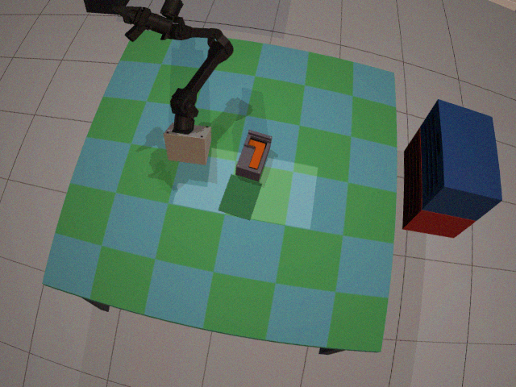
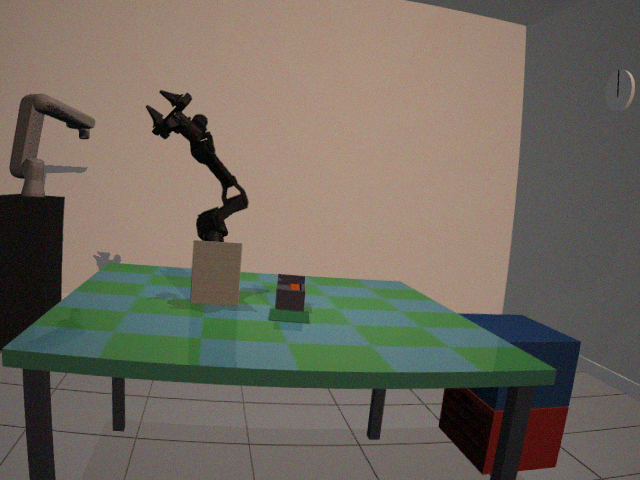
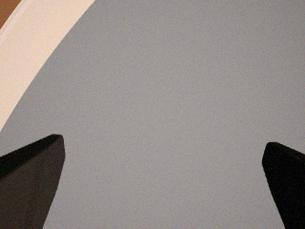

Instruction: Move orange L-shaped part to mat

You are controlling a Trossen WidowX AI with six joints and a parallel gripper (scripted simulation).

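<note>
The orange L-shaped part lies 51 cm ahead of my gripper tip, 7 cm to the right of it and 60 cm below it. Round my gripper tip: dark green mat 50 cm ahead, 24 cm to the right, 66 cm below.
</note>
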